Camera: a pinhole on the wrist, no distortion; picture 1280 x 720 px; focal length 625.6 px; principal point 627.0 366.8 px. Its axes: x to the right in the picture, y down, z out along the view. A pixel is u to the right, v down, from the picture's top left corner.
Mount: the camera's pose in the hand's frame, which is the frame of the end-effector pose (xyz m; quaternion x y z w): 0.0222 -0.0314 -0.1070 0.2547 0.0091 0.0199 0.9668
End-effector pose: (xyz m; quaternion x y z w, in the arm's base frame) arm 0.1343 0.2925 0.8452 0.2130 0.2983 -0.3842 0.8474
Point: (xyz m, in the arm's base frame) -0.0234 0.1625 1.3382
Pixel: 126.6 582.7
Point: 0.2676 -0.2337 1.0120
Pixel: 837.1 510.3
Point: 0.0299 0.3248 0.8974
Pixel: outside the picture
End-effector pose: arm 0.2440 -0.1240 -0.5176 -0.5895 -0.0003 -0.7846 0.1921
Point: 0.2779 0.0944 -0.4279
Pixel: 576.7 251.7
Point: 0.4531 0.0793 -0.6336
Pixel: 113.5 582.8
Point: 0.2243 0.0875 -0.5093
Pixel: 375.4 125.5
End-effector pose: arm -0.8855 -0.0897 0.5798 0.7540 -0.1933 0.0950 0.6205
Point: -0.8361 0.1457 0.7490
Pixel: behind the camera
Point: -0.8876 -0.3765 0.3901
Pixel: 545.5 562.6
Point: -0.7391 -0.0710 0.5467
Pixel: 1177.5 269.4
